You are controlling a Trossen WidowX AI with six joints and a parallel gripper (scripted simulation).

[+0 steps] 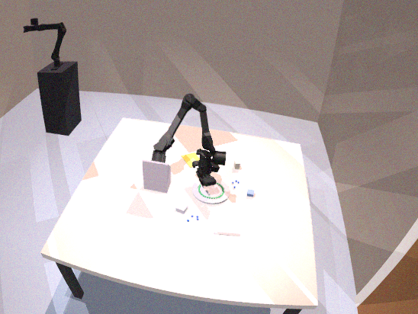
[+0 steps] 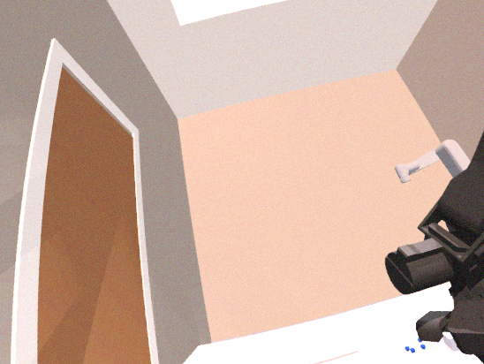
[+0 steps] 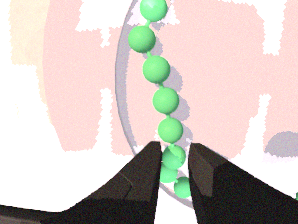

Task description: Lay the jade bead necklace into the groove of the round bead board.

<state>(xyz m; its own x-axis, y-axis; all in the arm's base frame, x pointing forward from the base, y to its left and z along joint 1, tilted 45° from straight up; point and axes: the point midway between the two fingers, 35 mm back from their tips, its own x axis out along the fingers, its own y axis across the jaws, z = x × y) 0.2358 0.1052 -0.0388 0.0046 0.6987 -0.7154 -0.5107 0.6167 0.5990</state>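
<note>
The round white bead board is 5 cm ahead of my gripper tip and 2 cm to the right of it. Round my gripper tip: yellow sheet 9 cm behind, 22 cm to the left, 1 cm below; then blue block 26 cm ahead, 1 cm below; then cream block 17 cm ahead, 22 cm to the left.
</note>
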